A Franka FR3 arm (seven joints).
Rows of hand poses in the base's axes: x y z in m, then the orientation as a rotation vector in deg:
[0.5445 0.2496 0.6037 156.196 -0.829 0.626]
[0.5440 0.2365 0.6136 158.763 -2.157 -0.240]
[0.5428 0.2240 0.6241 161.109 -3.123 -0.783]
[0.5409 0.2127 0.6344 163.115 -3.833 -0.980]
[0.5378 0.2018 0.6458 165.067 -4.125 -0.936]
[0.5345 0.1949 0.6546 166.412 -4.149 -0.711]
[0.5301 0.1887 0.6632 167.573 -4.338 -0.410]
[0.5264 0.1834 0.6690 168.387 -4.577 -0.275]
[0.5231 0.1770 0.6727 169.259 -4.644 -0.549]
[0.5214 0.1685 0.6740 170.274 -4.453 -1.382]
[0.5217 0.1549 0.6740 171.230 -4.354 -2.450]
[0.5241 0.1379 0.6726 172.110 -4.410 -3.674]
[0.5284 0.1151 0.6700 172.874 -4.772 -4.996]
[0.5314 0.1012 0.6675 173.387 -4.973 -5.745]
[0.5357 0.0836 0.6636 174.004 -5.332 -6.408]
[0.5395 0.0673 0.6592 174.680 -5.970 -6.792]
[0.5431 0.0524 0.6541 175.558 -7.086 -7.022]
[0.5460 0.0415 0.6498 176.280 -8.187 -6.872]
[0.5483 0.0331 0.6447 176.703 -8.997 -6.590]
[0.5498 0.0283 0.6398 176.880 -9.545 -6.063]
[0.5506 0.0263 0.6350 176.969 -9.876 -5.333]
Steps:
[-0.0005 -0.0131 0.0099 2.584 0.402 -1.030]
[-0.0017 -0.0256 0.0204 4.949 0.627 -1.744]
[-0.0036 -0.0369 0.0307 6.971 0.649 -2.225]
[-0.0067 -0.0478 0.0421 8.930 0.568 -2.381]
[-0.0100 -0.0547 0.0509 10.273 0.408 -2.341]
[-0.0144 -0.0609 0.0595 11.436 0.176 -2.403]
[-0.0181 -0.0662 0.0653 12.256 0.050 -2.528]
[-0.0214 -0.0726 0.0690 13.131 0.220 -2.594]
[-0.0231 -0.0811 0.0703 14.148 0.791 -2.564]
[-0.0228 -0.0947 0.0703 15.115 1.498 -2.628]
[-0.0204 -0.1117 0.0689 16.020 2.279 -2.815]
[-0.0161 -0.1345 0.0663 16.828 3.078 -3.214]
[-0.0131 -0.1484 0.0638 17.370 3.526 -3.435]
[-0.0088 -0.1660 0.0599 18.020 3.893 -3.741]
[-0.0050 -0.1823 0.0555 18.730 4.038 -4.187]
[-0.0014 -0.1972 0.0504 19.656 4.015 -4.908]
[0.0015 -0.2081 0.0461 20.417 3.754 -5.567]
[0.0038 -0.2165 0.0410 20.866 3.456 -6.030]
[0.0053 -0.2213 0.0361 21.051 3.044 -6.301]
[0.0061 -0.2233 0.0313 21.134 2.534 -6.410]

